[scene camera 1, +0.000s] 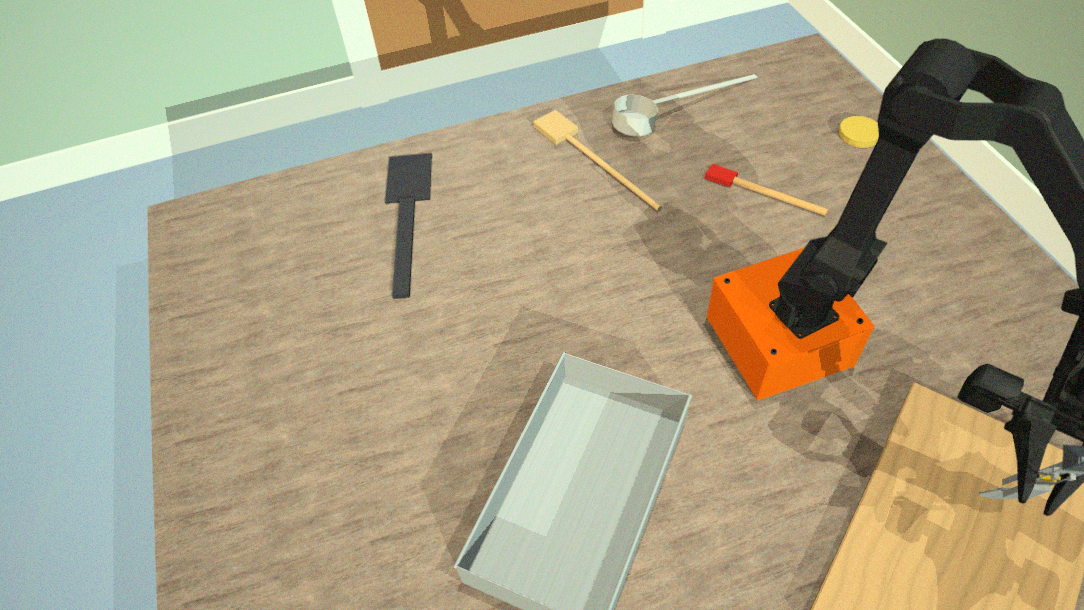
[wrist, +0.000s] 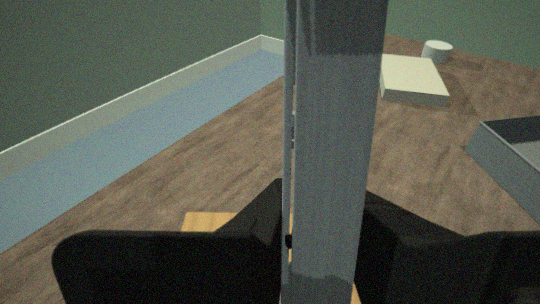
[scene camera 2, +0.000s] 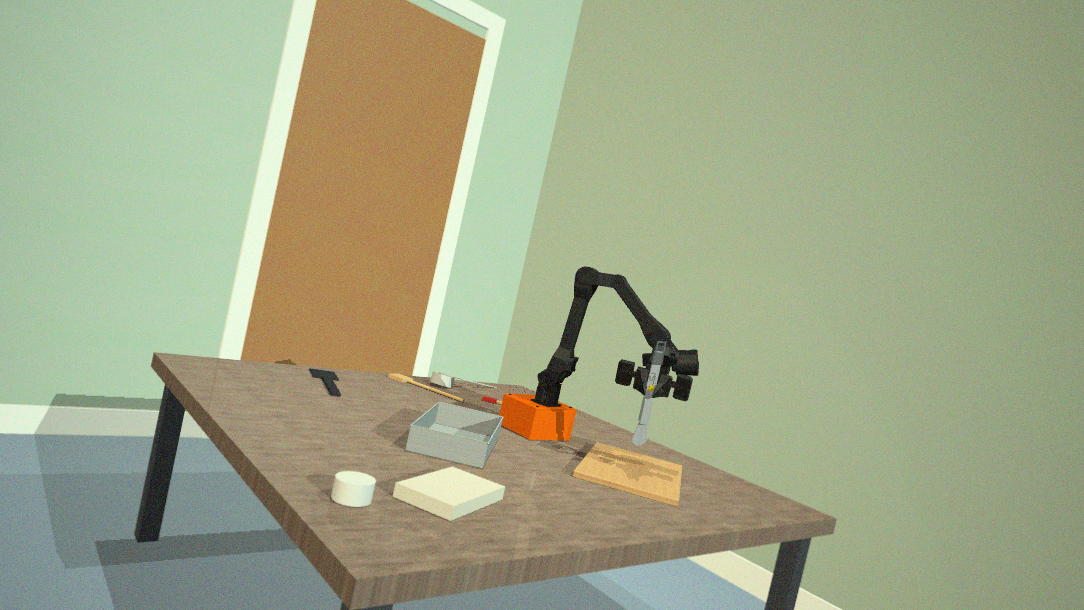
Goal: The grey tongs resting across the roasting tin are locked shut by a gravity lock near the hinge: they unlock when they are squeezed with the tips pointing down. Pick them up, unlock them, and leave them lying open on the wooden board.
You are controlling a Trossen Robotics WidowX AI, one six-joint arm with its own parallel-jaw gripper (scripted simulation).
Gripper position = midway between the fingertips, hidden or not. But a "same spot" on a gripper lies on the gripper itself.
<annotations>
My gripper shows in scene camera 1 [1034, 508], in the wrist view and in scene camera 2. A cream block shows in the wrist view and in scene camera 2; in scene camera 1 it is out of frame. A yellow disc shows in scene camera 1 [860, 131]; in the wrist view it is out of frame. The same spot on my gripper: [wrist: 245, 253] is [scene camera 2: 661, 374]. The same spot on the cream block: [wrist: 414, 80] is [scene camera 2: 463, 480].
</annotations>
